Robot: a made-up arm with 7 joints.
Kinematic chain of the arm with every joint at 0, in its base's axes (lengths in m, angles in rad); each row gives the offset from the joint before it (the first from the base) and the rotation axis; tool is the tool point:
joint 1: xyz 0 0 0.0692 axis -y
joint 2: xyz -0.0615 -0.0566 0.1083 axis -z
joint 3: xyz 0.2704 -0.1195 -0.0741 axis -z
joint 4: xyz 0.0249 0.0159 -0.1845 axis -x
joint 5: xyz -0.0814 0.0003 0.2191 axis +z
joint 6: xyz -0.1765 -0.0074 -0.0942 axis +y
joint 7: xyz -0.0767 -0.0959 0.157 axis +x
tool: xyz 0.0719 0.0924 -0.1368
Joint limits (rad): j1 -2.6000..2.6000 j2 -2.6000..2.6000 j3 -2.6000..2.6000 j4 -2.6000..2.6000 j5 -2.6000..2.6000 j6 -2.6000..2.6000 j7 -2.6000..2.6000
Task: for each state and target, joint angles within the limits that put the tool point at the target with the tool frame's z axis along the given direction. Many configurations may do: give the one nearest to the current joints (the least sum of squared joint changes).
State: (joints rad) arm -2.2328 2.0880 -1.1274 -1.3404 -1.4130 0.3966 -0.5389
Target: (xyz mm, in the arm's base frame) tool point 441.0 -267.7 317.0 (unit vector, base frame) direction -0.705 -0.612 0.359
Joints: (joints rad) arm -2.5807 2.0100 -1.4653 -1.6750 -1.6092 1.0163 -0.7593
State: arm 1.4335 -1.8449 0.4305 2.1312 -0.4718 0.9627 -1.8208
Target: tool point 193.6 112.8 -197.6 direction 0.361 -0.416 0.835
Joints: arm 1.5085 -1.2983 0.2526 2.5413 -0.5520 1.0047 -2.1235
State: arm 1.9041 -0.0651 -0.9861 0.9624 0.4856 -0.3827 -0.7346
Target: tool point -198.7 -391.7 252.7 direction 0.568 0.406 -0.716
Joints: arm 2.0223 -0.1548 -0.7253 0.3111 0.2475 -0.1187 -1.4693
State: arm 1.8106 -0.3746 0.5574 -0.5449 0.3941 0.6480 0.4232
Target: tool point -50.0 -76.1 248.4 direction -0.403 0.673 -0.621
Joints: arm 2.0567 -1.1657 0.3627 -0.0768 0.7491 0.8704 -0.4202
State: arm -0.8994 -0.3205 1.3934 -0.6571 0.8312 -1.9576 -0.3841
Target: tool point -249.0 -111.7 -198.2 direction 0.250 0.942 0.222
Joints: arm -0.8484 -0.1799 1.4169 -1.2537 0.7172 -2.0108 -1.1136
